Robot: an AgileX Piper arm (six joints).
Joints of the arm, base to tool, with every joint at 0 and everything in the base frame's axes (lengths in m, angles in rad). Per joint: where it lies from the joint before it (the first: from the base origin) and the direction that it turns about. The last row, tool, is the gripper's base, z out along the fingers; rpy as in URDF.
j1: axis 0 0 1 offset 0 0 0.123
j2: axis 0 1 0 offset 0 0 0
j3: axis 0 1 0 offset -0.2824 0 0.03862
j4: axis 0.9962 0 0.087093 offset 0.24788 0 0.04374
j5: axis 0 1 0 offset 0 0 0
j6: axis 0.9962 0 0.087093 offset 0.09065 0 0.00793
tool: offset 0 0 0 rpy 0 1.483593 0
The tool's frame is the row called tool.
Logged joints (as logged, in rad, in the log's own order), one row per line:
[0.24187, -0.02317, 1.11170, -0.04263, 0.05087, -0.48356]
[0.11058, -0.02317, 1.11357, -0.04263, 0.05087, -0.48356]
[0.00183, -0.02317, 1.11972, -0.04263, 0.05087, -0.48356]
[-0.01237, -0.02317, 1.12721, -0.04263, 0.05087, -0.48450]
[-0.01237, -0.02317, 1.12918, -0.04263, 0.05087, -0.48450]
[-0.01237, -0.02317, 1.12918, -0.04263, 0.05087, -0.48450]
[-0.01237, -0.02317, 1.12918, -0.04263, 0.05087, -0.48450]
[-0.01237, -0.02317, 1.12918, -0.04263, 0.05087, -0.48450]
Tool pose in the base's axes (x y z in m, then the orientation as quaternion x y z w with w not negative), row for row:
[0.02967, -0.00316, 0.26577, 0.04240, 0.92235, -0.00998, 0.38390]
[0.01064, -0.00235, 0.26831, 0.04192, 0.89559, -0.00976, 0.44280]
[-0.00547, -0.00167, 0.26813, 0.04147, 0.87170, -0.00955, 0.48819]
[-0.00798, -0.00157, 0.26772, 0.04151, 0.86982, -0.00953, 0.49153]
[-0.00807, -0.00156, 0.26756, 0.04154, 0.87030, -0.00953, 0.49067]
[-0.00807, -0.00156, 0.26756, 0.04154, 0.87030, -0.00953, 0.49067]
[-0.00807, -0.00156, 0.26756, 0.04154, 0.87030, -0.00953, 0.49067]
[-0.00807, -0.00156, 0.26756, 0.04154, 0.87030, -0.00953, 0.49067]
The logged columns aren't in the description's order. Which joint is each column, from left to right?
Columns, left to right: j2, j4, j5, j1, j6, j3.
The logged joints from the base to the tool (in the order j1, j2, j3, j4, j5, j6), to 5 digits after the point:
[-0.04263, 0.24187, -0.48356, -0.02317, 1.11170, 0.05087]
[-0.04263, 0.11058, -0.48356, -0.02317, 1.11357, 0.05087]
[-0.04263, 0.00183, -0.48356, -0.02317, 1.11972, 0.05087]
[-0.04263, -0.01237, -0.48450, -0.02317, 1.12721, 0.05087]
[-0.04263, -0.01237, -0.48450, -0.02317, 1.12918, 0.05087]
[-0.04263, -0.01237, -0.48450, -0.02317, 1.12918, 0.05087]
[-0.04263, -0.01237, -0.48450, -0.02317, 1.12918, 0.05087]
[-0.04263, -0.01237, -0.48450, -0.02317, 1.12918, 0.05087]

